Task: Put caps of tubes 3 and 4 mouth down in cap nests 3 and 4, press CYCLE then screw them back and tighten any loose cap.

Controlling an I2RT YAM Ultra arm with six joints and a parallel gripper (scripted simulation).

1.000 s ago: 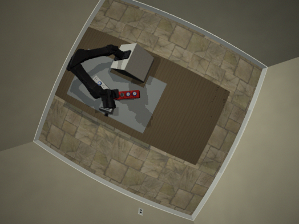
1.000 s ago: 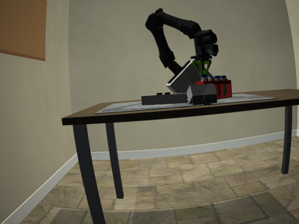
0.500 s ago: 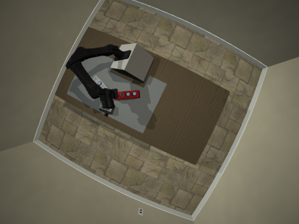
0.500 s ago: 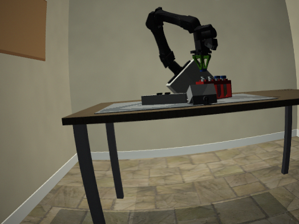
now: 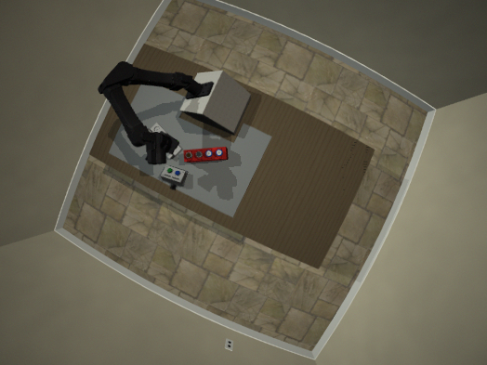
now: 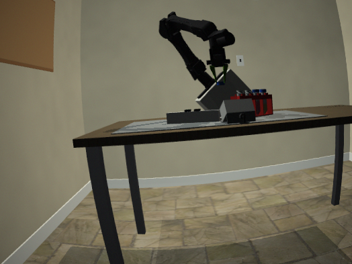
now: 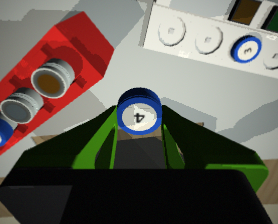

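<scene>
The cap 3 lies 40 mm behind my hand, 140 mm to the right of it and 150 mm below it. Also, from my hand: blue key: 130 mm ahead, 30 mm to the left, 100 mm below; then cap 4: 10 mm below; then green key: 130 mm ahead, 20 mm to the right, 100 mm below.
</scene>
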